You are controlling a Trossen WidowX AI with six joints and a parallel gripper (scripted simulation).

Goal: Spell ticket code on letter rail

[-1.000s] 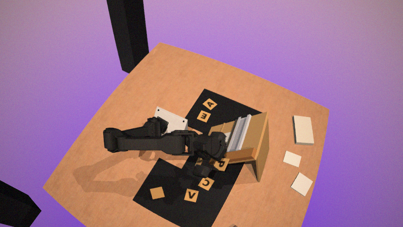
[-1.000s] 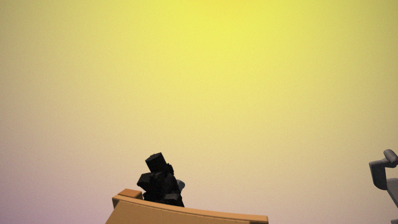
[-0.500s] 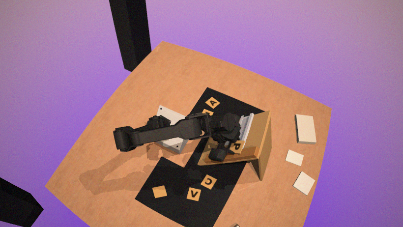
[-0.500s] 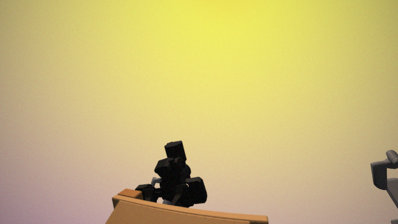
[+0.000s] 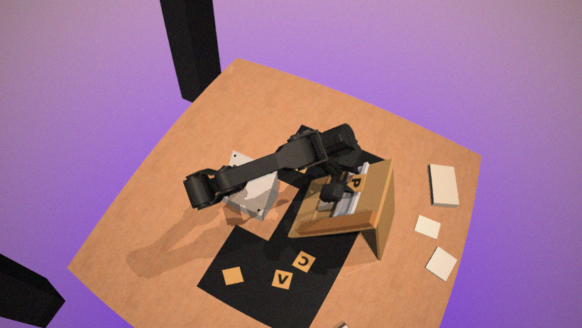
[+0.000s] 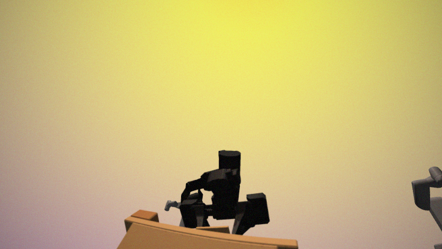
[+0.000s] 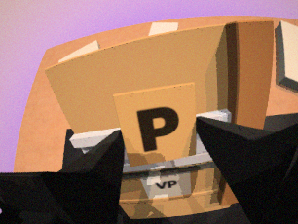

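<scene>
The white ticket lies 60 mm behind my gripper tip and 150 mm below it. Also, from my gripper tip: black mat (150 mm behind, 70 mm to the right, 250 mm below); then p tile (right at my gripper tip); then c tile (40 mm behind, 190 mm to the right, 250 mm below).
</scene>
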